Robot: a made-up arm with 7 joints.
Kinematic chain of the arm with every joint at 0, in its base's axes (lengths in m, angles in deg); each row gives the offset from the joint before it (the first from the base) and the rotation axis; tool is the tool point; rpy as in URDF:
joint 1: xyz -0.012 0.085 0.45 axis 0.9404 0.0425 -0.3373
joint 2: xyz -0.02 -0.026 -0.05 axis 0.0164 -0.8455 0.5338
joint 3: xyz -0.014 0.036 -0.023 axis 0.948 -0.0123 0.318
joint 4: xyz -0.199 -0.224 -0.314 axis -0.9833 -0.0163 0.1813
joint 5: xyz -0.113 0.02 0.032 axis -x
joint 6: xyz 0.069 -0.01 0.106 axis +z
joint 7: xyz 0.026 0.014 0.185 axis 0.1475 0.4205 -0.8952
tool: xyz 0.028 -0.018 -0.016 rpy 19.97 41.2 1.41
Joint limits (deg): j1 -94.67..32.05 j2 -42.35..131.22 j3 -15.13..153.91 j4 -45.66..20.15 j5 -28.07..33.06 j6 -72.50..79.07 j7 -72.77..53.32
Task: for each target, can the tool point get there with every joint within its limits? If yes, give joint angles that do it. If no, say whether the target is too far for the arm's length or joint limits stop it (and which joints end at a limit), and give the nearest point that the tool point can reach.
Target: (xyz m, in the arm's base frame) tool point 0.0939 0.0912 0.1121
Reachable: yes | joints 10.09 57.93 90.60 -12.65 22.50 -18.82 41.57
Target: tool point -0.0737 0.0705 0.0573
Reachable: yes | joints -11.55 10.96 113.46 11.73 -18.98 -36.71 -51.06
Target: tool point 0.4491 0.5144 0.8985
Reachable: no: joint limits stop it (at a limit: joint 2, joint 3, joint 4, joint 5, joint 7) | nearest point 0.4296 0.3618 0.6775 | short by 0.269 m
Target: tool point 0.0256 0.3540 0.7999
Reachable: no: joint limits stop it (at a limit: joint 1, joint 2, joint 3, joint 4, joint 7) | nearest point 0.2730 0.2320 0.6821 | short by 0.300 m
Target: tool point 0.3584 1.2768 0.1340
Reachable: no: too far | nearest point 0.2015 0.6984 0.2257 | short by 0.606 m
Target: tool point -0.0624 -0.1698 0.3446
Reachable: yes | joints -41.40 48.19 19.34 2.84 21.22 21.85 -60.51
